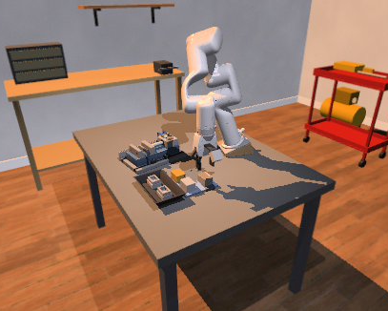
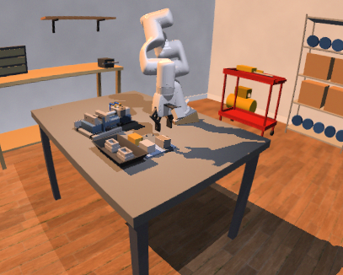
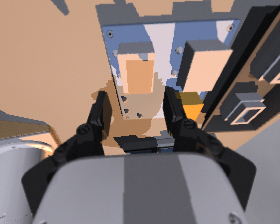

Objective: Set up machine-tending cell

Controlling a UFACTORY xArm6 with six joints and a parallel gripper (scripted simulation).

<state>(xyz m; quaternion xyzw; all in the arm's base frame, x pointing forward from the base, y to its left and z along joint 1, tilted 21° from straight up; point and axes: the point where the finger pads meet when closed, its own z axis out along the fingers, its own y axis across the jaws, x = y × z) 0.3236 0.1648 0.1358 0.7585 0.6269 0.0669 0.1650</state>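
My gripper is now 80 mm above the aluminium blank. Also, from my hand: brass blank 70 mm ahead, 110 mm to the right, 80 mm below; then infeed plate 40 mm ahead, 50 mm to the right, 100 mm below; then work stop rod 90 mm ahead, 320 mm to the right, 10 mm below.
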